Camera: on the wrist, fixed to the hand. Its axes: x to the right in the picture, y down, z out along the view.
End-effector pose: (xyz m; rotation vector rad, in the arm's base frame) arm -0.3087 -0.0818 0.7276 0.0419 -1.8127 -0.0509
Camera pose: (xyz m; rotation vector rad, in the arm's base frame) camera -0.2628 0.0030 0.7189 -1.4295 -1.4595 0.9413
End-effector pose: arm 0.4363 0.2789 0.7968 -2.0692 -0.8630 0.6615
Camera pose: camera 0.4790 0.2026 0.7552 -2.5348 0.9459 1.4204
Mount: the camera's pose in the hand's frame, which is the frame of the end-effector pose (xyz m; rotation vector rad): -0.0242 0.0841 -0.0414 -0.1133 -0.0597 1.5636
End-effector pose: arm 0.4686 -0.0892 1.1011 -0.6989 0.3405 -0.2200
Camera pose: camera 0.4377 -0.0434 1.0216 -0.3852 0.7477 1.3058
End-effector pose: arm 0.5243 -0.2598 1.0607 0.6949 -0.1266 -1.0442
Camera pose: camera 0.5920 -0.1942 1.0827 0.2743 -0.5476 0.4330
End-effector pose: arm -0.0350 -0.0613 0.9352 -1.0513 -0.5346 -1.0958
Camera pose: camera 0.0260 -0.0807 0.8626 -1.1778 0.3604 0.3022
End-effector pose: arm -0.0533 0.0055 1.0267 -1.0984 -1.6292 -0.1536
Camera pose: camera 0.0346 0.0139 0.9870 -2.1401 -0.4366 0.8124
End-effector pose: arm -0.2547 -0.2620 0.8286 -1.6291 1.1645 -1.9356
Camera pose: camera -0.3061 -0.2801 0.7486 -0.3381 1.6925 -0.7518
